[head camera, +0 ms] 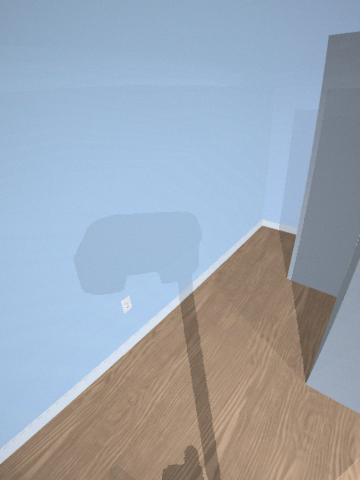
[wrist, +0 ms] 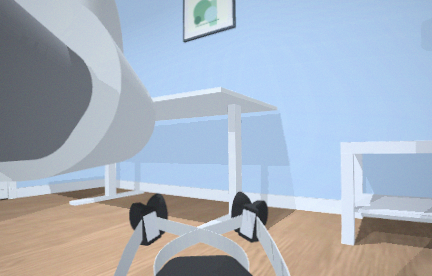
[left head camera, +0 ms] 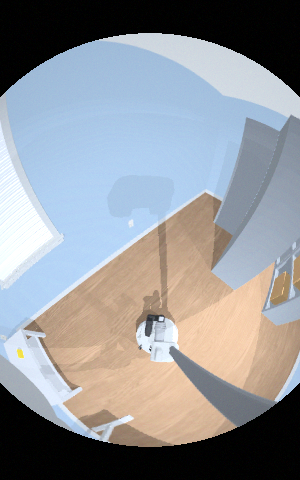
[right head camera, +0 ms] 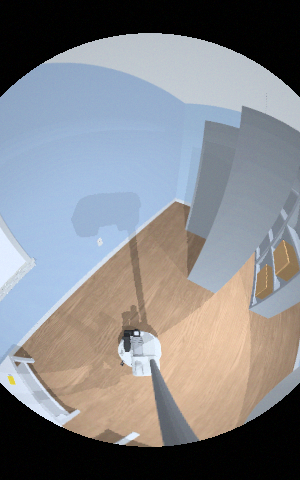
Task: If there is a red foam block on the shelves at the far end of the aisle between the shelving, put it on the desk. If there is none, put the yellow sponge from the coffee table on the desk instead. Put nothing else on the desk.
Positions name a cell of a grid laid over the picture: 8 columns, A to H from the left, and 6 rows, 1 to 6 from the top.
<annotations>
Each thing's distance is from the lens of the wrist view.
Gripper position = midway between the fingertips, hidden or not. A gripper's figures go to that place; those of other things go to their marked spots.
gripper (wrist: D5): 0.26 m
white desk (wrist: E3): 1.53 m
</annotations>
